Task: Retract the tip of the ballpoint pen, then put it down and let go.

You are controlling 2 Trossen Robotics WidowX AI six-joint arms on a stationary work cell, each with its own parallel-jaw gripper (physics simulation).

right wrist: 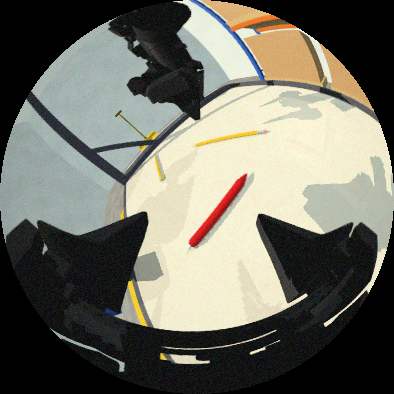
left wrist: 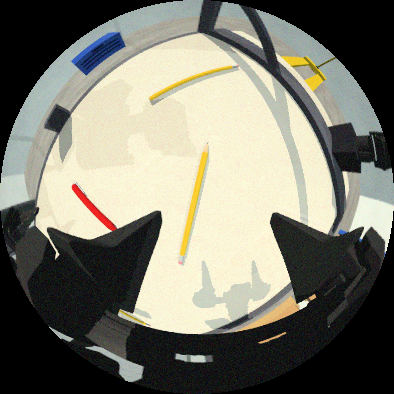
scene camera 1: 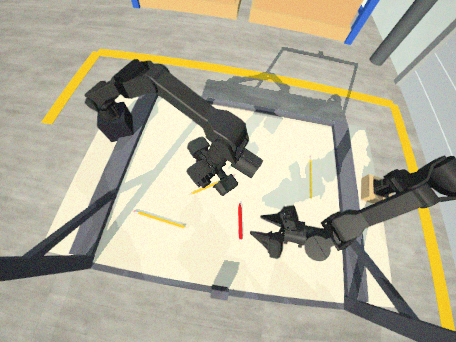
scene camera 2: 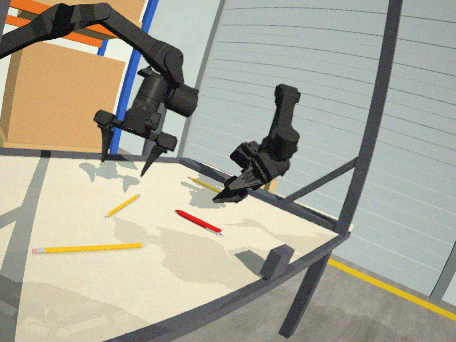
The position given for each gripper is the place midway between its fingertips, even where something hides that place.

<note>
In view: the left gripper [scene camera 2: 121, 169], the right gripper [scene camera 2: 220, 195] and a red ballpoint pen [right wrist: 237, 185].
The left gripper shows as well in the right wrist view [right wrist: 199, 108], in the left wrist view [left wrist: 219, 217] and in scene camera 1 [scene camera 1: 205, 175]. The right gripper also shows in the right wrist view [right wrist: 204, 218] and in scene camera 1 [scene camera 1: 255, 223].
</note>
